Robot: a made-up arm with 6 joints.
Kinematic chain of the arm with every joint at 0, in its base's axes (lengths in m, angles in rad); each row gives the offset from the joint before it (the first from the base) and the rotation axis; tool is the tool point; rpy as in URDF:
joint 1: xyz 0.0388 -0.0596 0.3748 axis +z
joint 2: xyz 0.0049 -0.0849 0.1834 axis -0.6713 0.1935 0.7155
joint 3: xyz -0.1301 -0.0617 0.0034 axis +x
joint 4: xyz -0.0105 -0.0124 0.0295 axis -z
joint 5: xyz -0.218 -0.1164 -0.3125 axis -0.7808 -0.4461 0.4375
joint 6: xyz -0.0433 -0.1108 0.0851 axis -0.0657 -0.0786 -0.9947
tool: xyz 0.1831 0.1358 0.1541 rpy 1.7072 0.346 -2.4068
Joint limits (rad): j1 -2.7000..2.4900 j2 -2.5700..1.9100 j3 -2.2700..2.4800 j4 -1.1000..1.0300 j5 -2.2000..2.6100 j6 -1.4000..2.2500
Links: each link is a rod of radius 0.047 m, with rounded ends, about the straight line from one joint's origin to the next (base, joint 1, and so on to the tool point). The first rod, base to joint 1, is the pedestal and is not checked.
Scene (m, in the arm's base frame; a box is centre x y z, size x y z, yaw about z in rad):
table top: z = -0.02
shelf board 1: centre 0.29 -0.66 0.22 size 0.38 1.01 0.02 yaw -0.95
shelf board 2: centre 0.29 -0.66 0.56 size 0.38 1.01 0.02 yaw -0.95
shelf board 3: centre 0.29 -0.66 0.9 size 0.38 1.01 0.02 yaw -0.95
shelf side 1: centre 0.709 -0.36 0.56 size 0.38 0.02 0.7 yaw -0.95
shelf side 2: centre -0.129 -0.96 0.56 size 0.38 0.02 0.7 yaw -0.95
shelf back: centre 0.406 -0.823 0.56 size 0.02 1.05 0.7 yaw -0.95
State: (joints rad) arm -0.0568 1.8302 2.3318 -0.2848 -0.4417 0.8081
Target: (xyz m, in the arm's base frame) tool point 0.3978 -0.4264 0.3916
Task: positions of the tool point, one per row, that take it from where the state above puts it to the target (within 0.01 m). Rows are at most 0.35 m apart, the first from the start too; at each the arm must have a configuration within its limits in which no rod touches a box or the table.
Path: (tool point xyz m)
1: -0.1731 -0.3175 0.4573
2: -0.2154 -0.2499 0.5344
3: -0.2663 -0.1136 0.6126
4: -0.2361 0.0874 0.6605
5: -0.0656 0.2593 0.6627
6: 0.1998 0.2827 0.6221
7: 0.4279 0.1158 0.5530
8: 0.4999 -0.1643 0.4714
9: 0.3978 -0.4264 0.3916

